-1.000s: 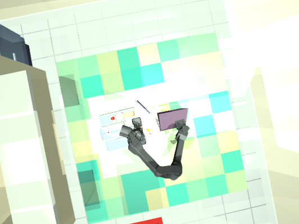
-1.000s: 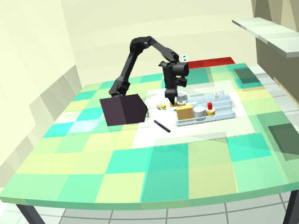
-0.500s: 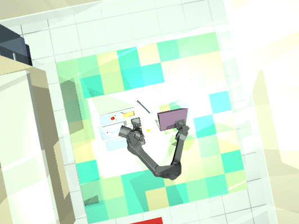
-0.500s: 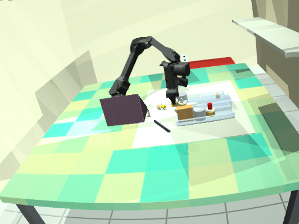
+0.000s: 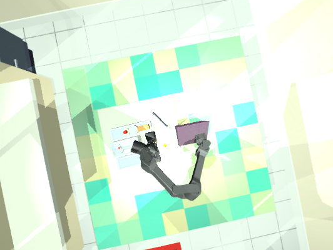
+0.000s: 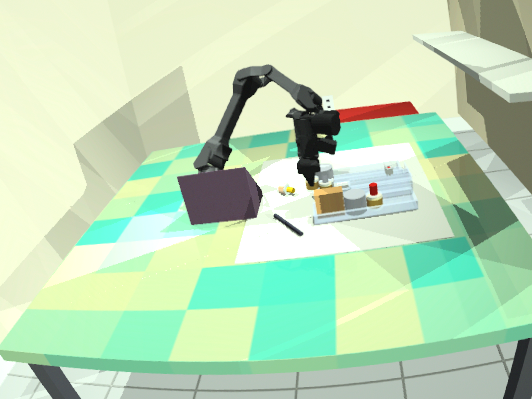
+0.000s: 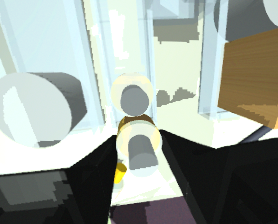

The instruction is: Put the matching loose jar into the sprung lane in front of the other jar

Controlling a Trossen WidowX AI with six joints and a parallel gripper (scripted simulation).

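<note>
Now: the brown box 4 cm ahead of my gripper tip and 13 cm to the right of it. Also, from my gripper tip: lane rack 17 cm ahead, 3 cm to the right, 2 cm below; then dark pen 8 cm behind, 15 cm to the right, 4 cm below.
</note>
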